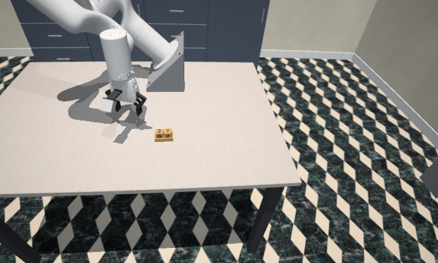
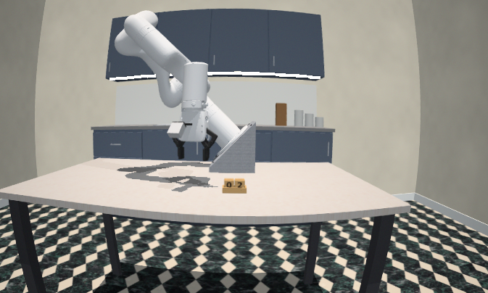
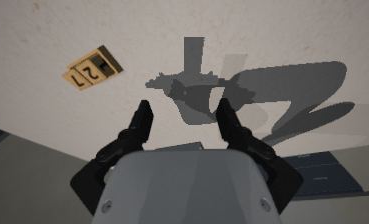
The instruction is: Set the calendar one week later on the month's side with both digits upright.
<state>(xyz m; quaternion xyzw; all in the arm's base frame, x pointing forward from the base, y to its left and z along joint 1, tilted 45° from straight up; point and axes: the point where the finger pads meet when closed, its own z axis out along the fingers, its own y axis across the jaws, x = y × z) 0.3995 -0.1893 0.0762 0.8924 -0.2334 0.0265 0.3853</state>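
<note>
My gripper is now 130 mm to the right of the wooden tray, 90 mm above it and 80 mm short of it.
</note>
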